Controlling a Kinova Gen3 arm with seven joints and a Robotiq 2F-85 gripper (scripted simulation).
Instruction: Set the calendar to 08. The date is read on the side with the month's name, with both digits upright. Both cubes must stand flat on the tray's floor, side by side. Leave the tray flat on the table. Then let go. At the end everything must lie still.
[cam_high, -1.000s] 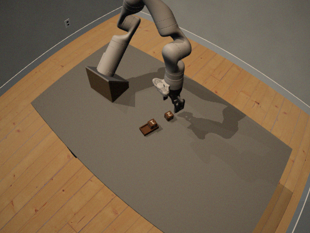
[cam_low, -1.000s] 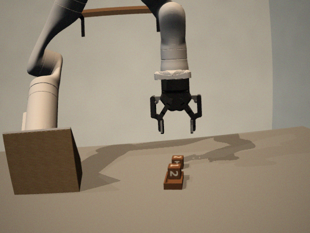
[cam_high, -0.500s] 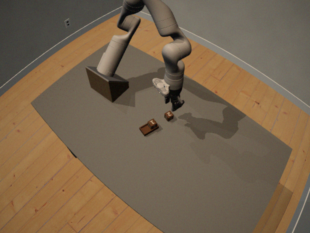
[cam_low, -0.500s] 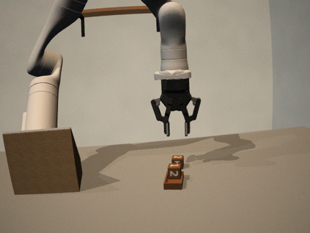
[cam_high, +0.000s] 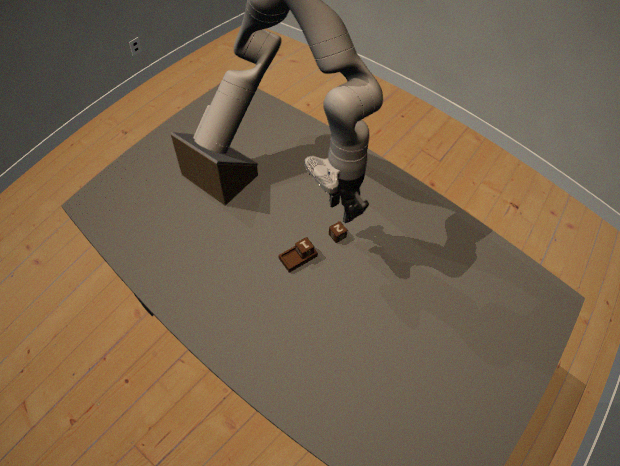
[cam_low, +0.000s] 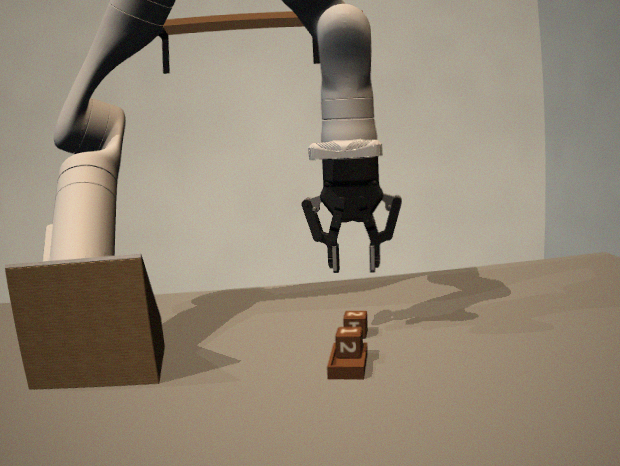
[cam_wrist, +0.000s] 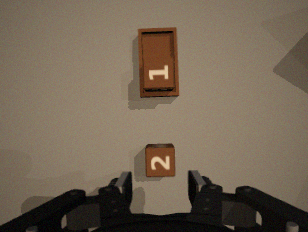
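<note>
Right now the brown cube is 90 mm below my hand. From my hand the other things lie so: brown tray 20 mm behind, 110 mm to the right, 100 mm below.
</note>
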